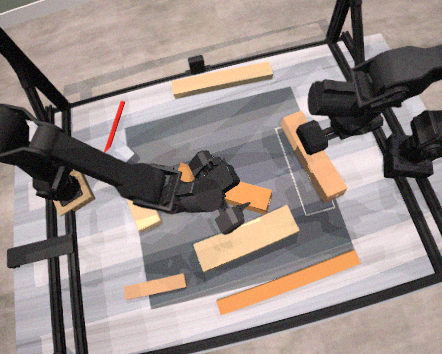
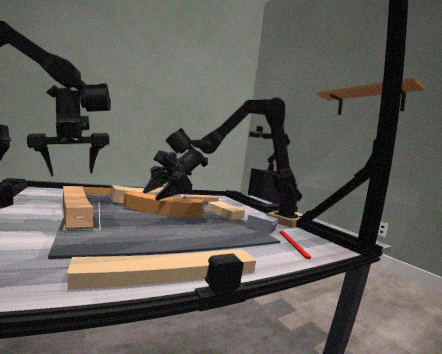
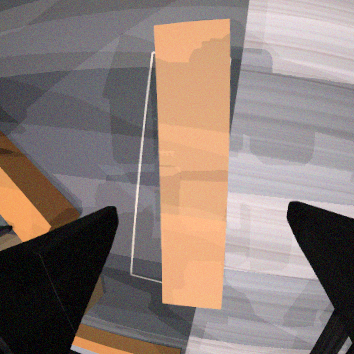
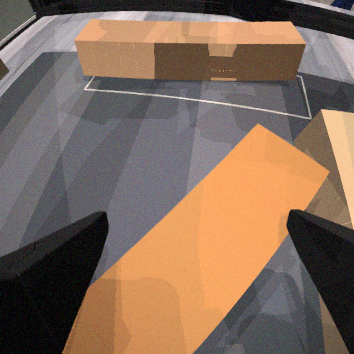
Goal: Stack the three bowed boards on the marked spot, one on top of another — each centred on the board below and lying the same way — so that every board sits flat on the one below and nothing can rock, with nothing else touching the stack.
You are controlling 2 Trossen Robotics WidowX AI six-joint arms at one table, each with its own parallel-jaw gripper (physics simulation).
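Frame: origin at the left arm's base, x down, y left, z ahead, level; centimetres.
Seen in the pictures: left gripper, fingertip midpoint: (image 1: 324, 141) (image 2: 72, 175) (image 3: 202, 212); right gripper, fingertip midpoint: (image 1: 240, 186) (image 2: 149, 195) (image 3: 1, 187) (image 4: 198, 219); left arm's base, link origin: (image 1: 412, 153); right arm's base, link origin: (image 1: 68, 191) (image 2: 286, 215).
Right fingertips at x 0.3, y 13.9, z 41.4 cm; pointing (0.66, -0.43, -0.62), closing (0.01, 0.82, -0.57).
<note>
Pixels of each thing's top centre, then the offset from my right fingertips to it. "*": a spot on its surface instead.
- light-orange bowed board, top centre: (image 3: 191, 184) (image 4: 190, 23) (image 1: 314, 151) (image 2: 75, 194) dx -0.3, dy -11.2, dz -17.0 cm
- white marked outline, surface spot: (image 3: 142, 163) (image 4: 178, 95) (image 1: 289, 164) * dx +4.8, dy -9.2, dz -11.6 cm
- orange bowed board, top centre: (image 4: 146, 308) (image 1: 222, 185) (image 2: 164, 195) dx -0.7, dy +0.4, dz +4.3 cm
- pale bowed board, top centre: (image 1: 247, 237) (image 2: 147, 187) dx -0.3, dy +11.8, dz -3.0 cm
- long pale beam, top centre: (image 2: 171, 260) (image 1: 221, 77) dx +3.0, dy -34.1, dz +10.0 cm
- orange strip, top centre: (image 3: 66, 339) (image 1: 289, 282) dx +2.6, dy +20.1, dz -13.7 cm
- short light-orange strip, top centre: (image 1: 154, 286) (image 2: 201, 196) dx +3.2, dy +25.8, dz +16.8 cm
- short pale block, top centre: (image 1: 140, 203) (image 2: 226, 206) dx +2.1, dy +6.9, dz +24.3 cm
- grey block, top centre: (image 1: 117, 154) (image 2: 263, 215) dx +0.9, dy -5.3, dz +33.7 cm
- red stick, top centre: (image 2: 293, 242) (image 1: 114, 126) dx +4.8, dy -15.6, dz +39.4 cm
A light-orange bowed board (image 1: 320, 170) (image 2: 78, 207) (image 3: 194, 165) (image 4: 190, 60) lies partly over the white marked outline (image 1: 291, 172) (image 3: 142, 163) (image 4: 200, 101), shifted to one side of it. An orange bowed board (image 1: 250, 196) (image 2: 167, 205) (image 4: 200, 250) lies mid-mat, partly hidden by the right arm. A pale bowed board (image 1: 250, 240) (image 4: 344, 145) lies beside it. My left gripper (image 2: 71, 174) (image 3: 202, 212) is open, high above the light-orange board. My right gripper (image 2: 151, 195) (image 4: 198, 219) is open, tilted, its fingertips close over the orange board; contact cannot be told.
A long pale beam (image 1: 222, 81) (image 2: 150, 271), an orange strip (image 1: 290, 282), a short light-orange strip (image 1: 155, 287), a short pale block (image 1: 145, 218) (image 2: 226, 210), a grey block (image 2: 261, 223) and a red stick (image 1: 116, 125) (image 2: 295, 245) lie around the work area.
</note>
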